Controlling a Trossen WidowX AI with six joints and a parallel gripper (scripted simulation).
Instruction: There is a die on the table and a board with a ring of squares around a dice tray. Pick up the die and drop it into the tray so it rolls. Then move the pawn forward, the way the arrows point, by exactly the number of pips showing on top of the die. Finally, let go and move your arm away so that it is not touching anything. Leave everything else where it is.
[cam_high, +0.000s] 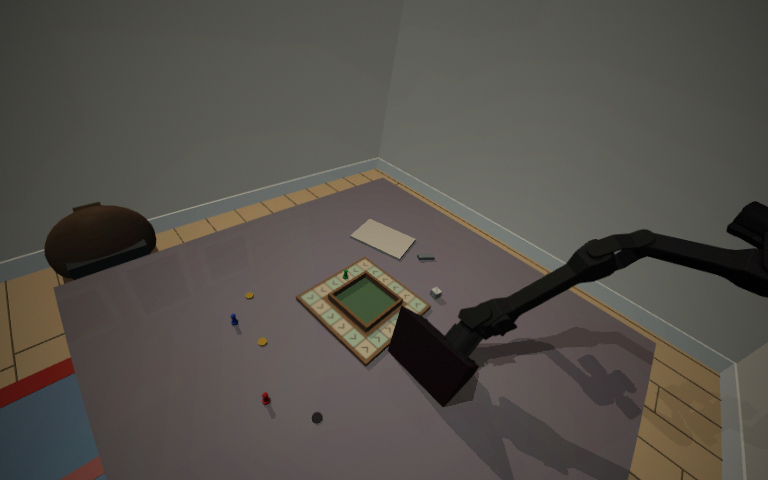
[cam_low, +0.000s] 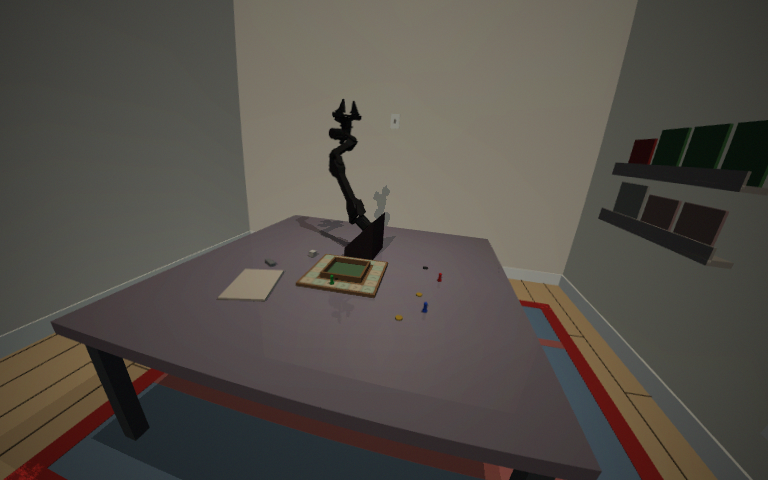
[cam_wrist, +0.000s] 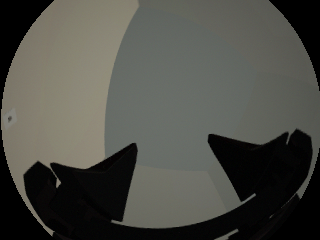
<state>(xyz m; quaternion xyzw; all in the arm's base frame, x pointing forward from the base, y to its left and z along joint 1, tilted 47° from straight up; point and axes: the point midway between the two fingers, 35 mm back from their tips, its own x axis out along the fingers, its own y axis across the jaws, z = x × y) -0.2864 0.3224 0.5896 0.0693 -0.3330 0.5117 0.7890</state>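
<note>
My gripper tip is now 530 mm short of the white die, 10 mm to the left of it and 720 mm above it. Round my gripper tip: grey block (660 mm ahead, 150 mm to the right, 730 mm below); black disc (530 mm ahead, 490 mm to the left, 730 mm below); green dice tray (670 mm ahead, 180 mm to the left, 730 mm below).
</note>
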